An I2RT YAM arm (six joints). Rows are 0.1 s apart.
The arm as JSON. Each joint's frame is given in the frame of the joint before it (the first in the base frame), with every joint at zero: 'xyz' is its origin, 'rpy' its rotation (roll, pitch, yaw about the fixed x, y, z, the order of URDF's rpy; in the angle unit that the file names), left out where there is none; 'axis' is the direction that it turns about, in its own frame. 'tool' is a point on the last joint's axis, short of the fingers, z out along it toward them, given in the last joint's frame.
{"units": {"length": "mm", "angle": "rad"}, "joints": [
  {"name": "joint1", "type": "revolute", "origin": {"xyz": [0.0, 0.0, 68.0]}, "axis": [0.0, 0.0, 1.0]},
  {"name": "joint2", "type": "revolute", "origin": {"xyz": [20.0, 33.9, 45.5]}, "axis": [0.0, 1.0, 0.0]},
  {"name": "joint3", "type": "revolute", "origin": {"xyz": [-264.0, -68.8, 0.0]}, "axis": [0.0, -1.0, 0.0]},
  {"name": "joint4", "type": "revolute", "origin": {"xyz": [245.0, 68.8, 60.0]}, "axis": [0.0, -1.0, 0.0]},
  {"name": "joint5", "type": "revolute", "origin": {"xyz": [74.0, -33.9, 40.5]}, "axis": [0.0, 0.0, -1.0]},
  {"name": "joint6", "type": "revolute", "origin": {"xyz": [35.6, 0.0, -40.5]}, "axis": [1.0, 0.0, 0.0]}
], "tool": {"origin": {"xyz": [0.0, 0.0, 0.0], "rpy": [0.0, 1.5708, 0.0]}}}
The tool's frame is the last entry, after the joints.
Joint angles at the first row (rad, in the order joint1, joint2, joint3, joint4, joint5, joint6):
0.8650, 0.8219, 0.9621, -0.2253, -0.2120, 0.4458
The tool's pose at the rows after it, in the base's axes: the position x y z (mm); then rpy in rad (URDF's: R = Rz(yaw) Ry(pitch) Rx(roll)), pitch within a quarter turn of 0, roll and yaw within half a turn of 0:
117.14, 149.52, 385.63, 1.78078, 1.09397, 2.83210
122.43, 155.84, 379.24, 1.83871, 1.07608, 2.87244
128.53, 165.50, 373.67, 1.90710, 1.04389, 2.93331
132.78, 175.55, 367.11, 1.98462, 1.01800, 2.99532
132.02, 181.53, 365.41, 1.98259, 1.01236, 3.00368
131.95, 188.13, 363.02, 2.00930, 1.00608, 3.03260
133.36, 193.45, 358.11, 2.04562, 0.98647, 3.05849
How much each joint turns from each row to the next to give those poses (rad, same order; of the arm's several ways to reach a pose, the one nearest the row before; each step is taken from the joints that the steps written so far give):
0.0030, 0.0205, -0.0130, 0.0207, 0.0068, 0.0020
0.0025, 0.0289, -0.0049, 0.0033, 0.0127, 0.0072
0.0083, 0.0456, 0.0098, -0.0054, 0.0049, 0.0153
0.0176, 0.0432, 0.0089, -0.0118, 0.0211, 0.0076
0.0208, 0.0156, -0.0005, 0.0154, 0.0092, 0.0077
0.0197, 0.0217, 0.0058, 0.0006, 0.0135, 0.0014
0.0106, 0.0212, 0.0003, -0.0046, 0.0130, 0.0104

